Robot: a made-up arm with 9 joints. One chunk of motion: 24 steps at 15 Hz.
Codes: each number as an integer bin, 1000 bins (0 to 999) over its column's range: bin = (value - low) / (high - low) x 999, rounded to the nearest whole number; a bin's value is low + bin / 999 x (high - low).
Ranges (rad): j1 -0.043..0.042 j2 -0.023..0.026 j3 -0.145..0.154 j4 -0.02..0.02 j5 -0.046..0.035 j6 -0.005..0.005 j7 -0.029..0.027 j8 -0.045..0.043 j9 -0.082..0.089
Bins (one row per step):
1: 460 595 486 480 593 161 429 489 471
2: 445 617 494 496 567 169 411 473 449
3: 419 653 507 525 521 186 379 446 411
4: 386 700 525 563 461 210 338 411 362
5: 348 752 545 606 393 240 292 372 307
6: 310 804 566 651 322 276 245 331 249
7: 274 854 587 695 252 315 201 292 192
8: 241 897 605 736 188 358 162 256 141
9: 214 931 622 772 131 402 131 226 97
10: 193 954 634 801 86 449 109 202 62
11: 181 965 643 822 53 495 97 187 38
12: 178 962 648 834 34 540 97 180 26
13: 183 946 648 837 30 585 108 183 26
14: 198 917 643 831 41 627 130 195 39
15: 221 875 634 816 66 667 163 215 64
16: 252 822 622 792 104 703 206 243 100
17: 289 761 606 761 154 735 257 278 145
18: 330 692 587 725 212 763 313 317 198
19: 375 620 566 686 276 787 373 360 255
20: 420 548 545 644 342 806 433 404 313
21: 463 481 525 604 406 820 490 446 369
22: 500 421 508 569 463 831 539 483 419
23: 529 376 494 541 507 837 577 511 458
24: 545 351 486 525 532 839 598 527 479
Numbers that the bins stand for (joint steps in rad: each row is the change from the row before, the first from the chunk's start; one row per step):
1: -0.00386 0.00618 0.00046 -0.00078 0.00208 -0.00339 -0.00495 -0.00192 -0.00138
2: -0.00514 0.00726 0.00285 -0.00014 -0.00003 -0.00331 -0.00596 -0.00333 -0.00514
3: -0.00735 0.00903 0.00674 0.00102 -0.00376 -0.00314 -0.00775 -0.00571 -0.01165
4: -0.01016 0.01133 0.01213 0.00254 -0.00862 -0.00290 -0.01005 -0.00880 -0.02004
5: -0.01339 0.01388 0.01812 0.00426 -0.01414 -0.00260 -0.01263 -0.01223 -0.02945
6: -0.01662 0.01644 0.02440 0.00607 -0.01989 -0.00224 -0.01527 -0.01584 -0.03938
7: -0.01969 0.01889 0.03069 0.00783 -0.02557 -0.00185 -0.01773 -0.01928 -0.04914
8: -0.02249 0.02100 0.03608 0.00947 -0.03076 -0.00142 -0.01992 -0.02245 -0.05786
9: -0.02479 0.02266 0.04116 0.01091 -0.03538 -0.00098 -0.02166 -0.02509 -0.06540
10: -0.02658 0.02379 0.04476 0.01207 -0.03903 -0.00051 -0.02289 -0.02721 -0.07139
11: -0.02760 0.02433 0.04745 0.01291 -0.04170 -0.00005 -0.02356 -0.02853 -0.07550
12: -0.02785 0.02419 0.04895 0.01339 -0.04324 0.00041 -0.02356 -0.02914 -0.07755
13: -0.02743 0.02340 0.04895 0.01351 -0.04357 0.00086 -0.02295 -0.02888 -0.07755
14: -0.02615 0.02198 0.04745 0.01327 -0.04268 0.00128 -0.02171 -0.02782 -0.07532
15: -0.02420 0.01992 0.04476 0.01267 -0.04065 0.00168 -0.01986 -0.02606 -0.07105
16: -0.02156 0.01732 0.04116 0.01171 -0.03757 0.00204 -0.01745 -0.02359 -0.06488
17: -0.01841 0.01433 0.03638 0.01047 -0.03351 0.00236 -0.01459 -0.02051 -0.05718
18: -0.01492 0.01094 0.03069 0.00903 -0.02881 0.00264 -0.01145 -0.01708 -0.04811
19: -0.01109 0.00741 0.02440 0.00747 -0.02362 0.00288 -0.00809 -0.01329 -0.03835
20: -0.00726 0.00388 0.01812 0.00579 -0.01827 0.00307 -0.00473 -0.00941 -0.02842
21: -0.00361 0.00059 0.01213 0.00418 -0.01308 0.00321 -0.00153 -0.00571 -0.01884
22: -0.00046 -0.00235 0.00704 0.00278 -0.00846 0.00332 0.00121 -0.00245 -0.01028
23: 0.00201 -0.00456 0.00285 0.00166 -0.00489 0.00338 0.00334 0.00001 -0.00360
24: 0.00337 -0.00578 0.00046 0.00102 -0.00286 0.00340 0.00452 0.00142 -0.00001

